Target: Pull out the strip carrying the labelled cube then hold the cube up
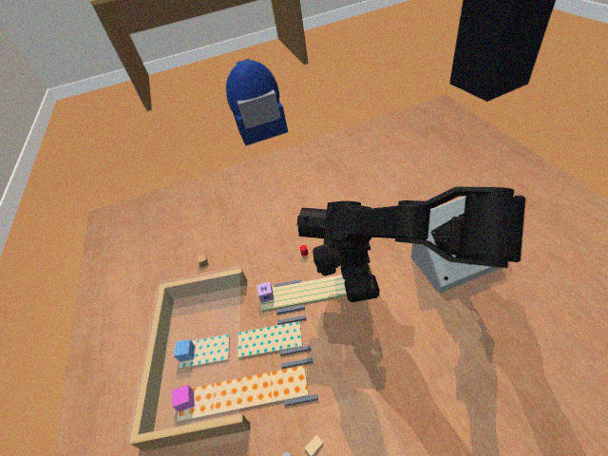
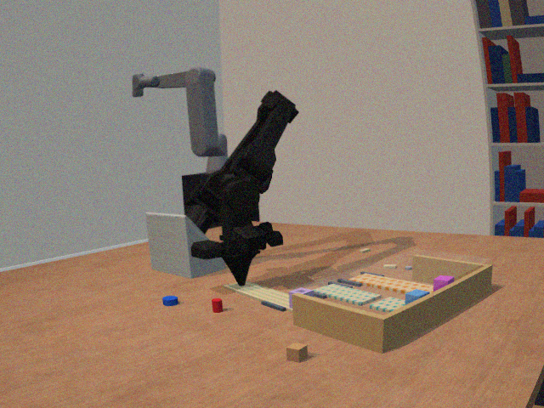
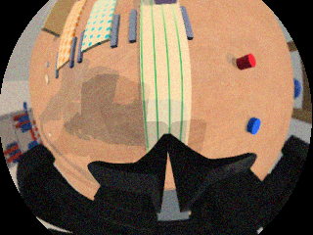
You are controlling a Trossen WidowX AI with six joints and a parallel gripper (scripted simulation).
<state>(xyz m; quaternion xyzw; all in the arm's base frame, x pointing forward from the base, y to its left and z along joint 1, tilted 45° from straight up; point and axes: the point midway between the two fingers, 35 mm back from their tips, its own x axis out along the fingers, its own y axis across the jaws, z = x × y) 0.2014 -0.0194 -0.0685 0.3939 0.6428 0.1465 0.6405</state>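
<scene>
The red cylinder is 140 mm to the right of my gripper tip, 60 mm ahead of it and 10 mm above it. From my gripper tip the other things lie so: small tan cube 290 mm ahead, 260 mm to the right; blue disc 160 mm to the right, 50 mm behind.
</scene>
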